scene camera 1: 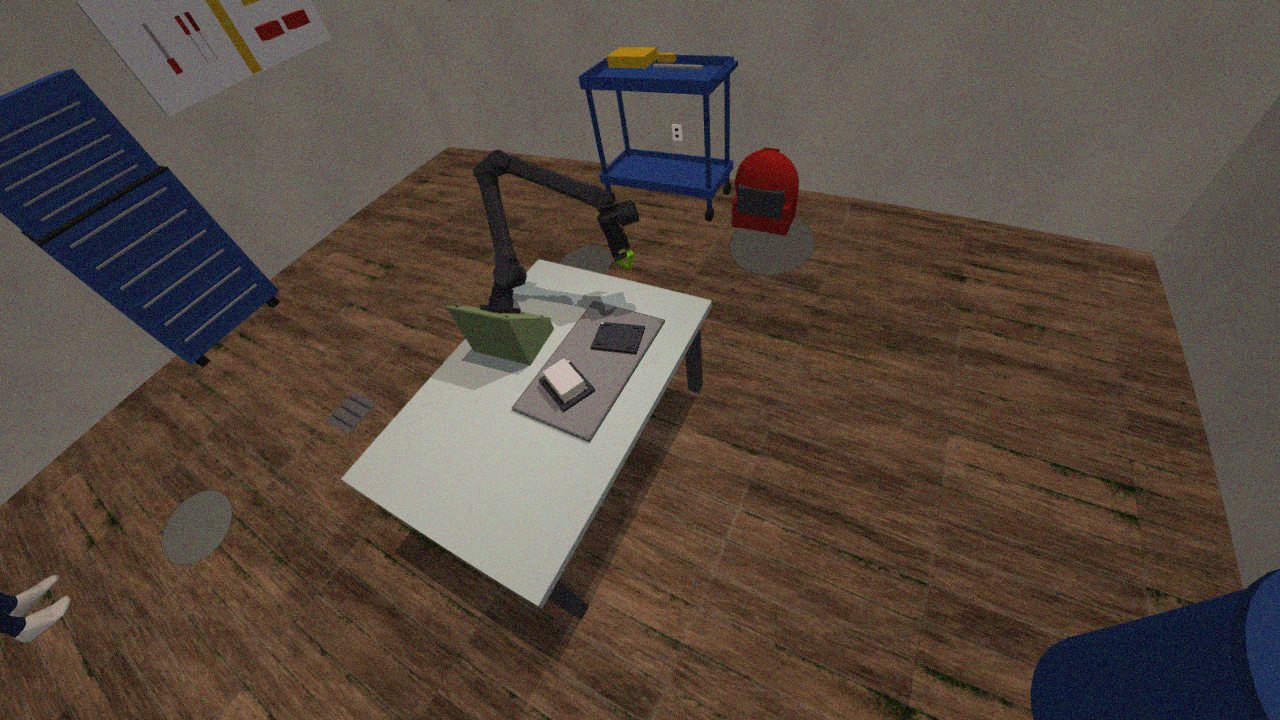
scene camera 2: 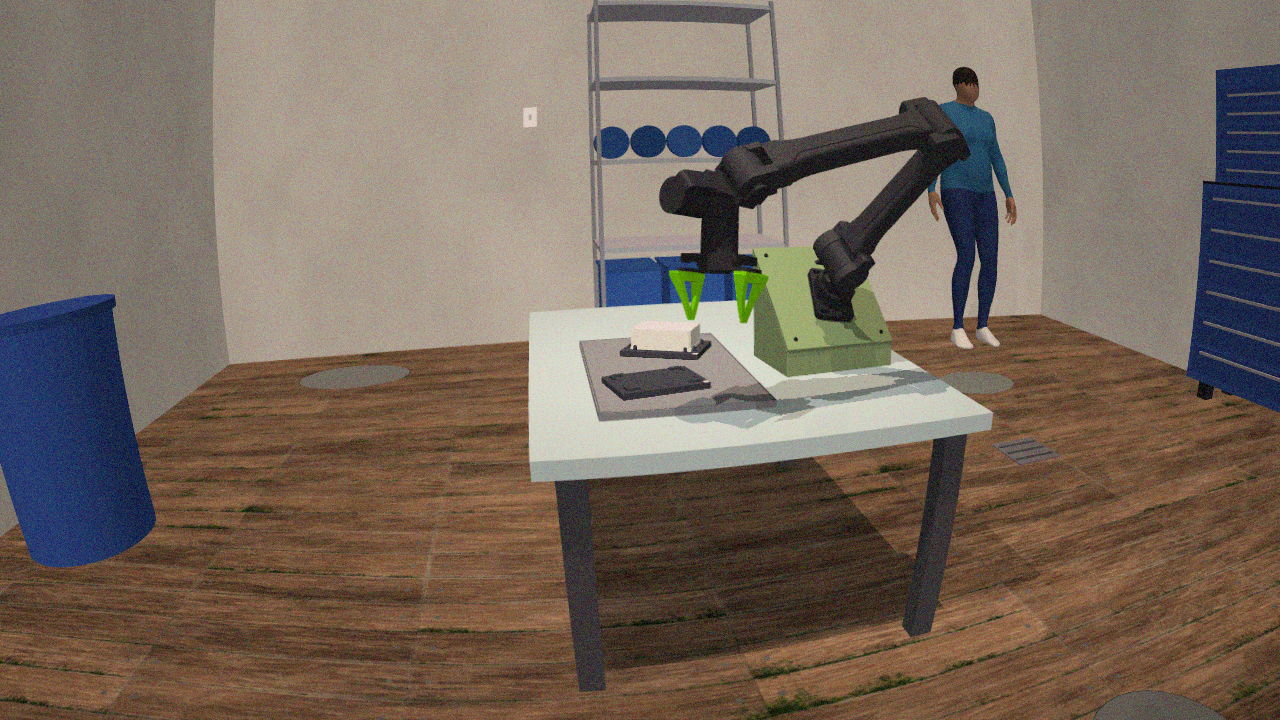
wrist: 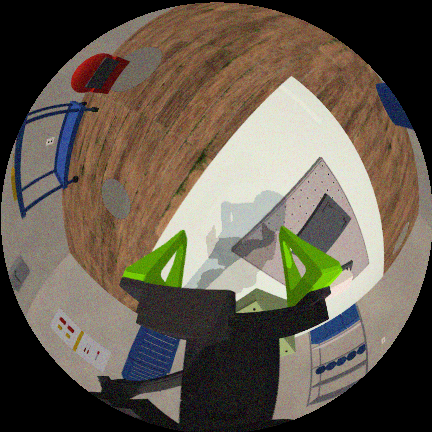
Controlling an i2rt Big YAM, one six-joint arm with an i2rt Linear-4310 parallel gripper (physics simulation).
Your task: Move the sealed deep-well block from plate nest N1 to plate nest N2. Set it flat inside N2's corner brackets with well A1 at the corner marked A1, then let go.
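Places are measured from the arm's base along level axes (x ahead, y left, z up), in metres.
Where they show: gripper, fingertip midpoint: [scene camera 1: 626, 259] [scene camera 2: 716, 321] [wrist: 232, 232]; arm's base at its link origin: [scene camera 1: 500, 311] [scene camera 2: 829, 297].
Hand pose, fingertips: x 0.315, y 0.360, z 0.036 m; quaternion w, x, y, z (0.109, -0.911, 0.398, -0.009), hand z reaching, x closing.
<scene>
Things, the pixels of their centre, and the offset from my fingertips. Level surfaces: height alone.
- white sealed block at the middle of its body: [scene camera 2: 666, 335] [scene camera 1: 564, 380] [wrist: 335, 285] dy -0.469, dx +0.015, dz -0.127 m
- grey perforated board at the middle of its body: [scene camera 2: 664, 369] [wrist: 326, 260] [scene camera 1: 591, 362] dy -0.350, dx +0.035, dz -0.166 m
- white table at its surface level: dz -0.172 m
The white sealed block [scene camera 1: 563, 377] [scene camera 2: 665, 336] [wrist: 343, 286] sits on a dark nest [scene camera 2: 660, 352], at the board's far end in scene camera 2; the wrist view shows part of it behind a finger. The other dark nest [scene camera 1: 617, 337] [scene camera 2: 656, 382] [wrist: 324, 226] holds no block. The nest labels and the A1 mark are too small to read. My gripper [scene camera 1: 626, 261] [scene camera 2: 717, 319] [wrist: 232, 232] is open and empty, its green fingers wide apart and pointing down. It hangs well above the table, off to the side of the block and nests.
The grey perforated board [scene camera 1: 608, 385] [scene camera 2: 604, 358] [wrist: 309, 191] carries both nests on the white table [scene camera 1: 465, 474] [scene camera 2: 572, 447] [wrist: 250, 145]. The green angled base [scene camera 1: 501, 335] [scene camera 2: 836, 353] bears the arm beside the board. A person [scene camera 2: 969, 161] stands beyond the table.
</scene>
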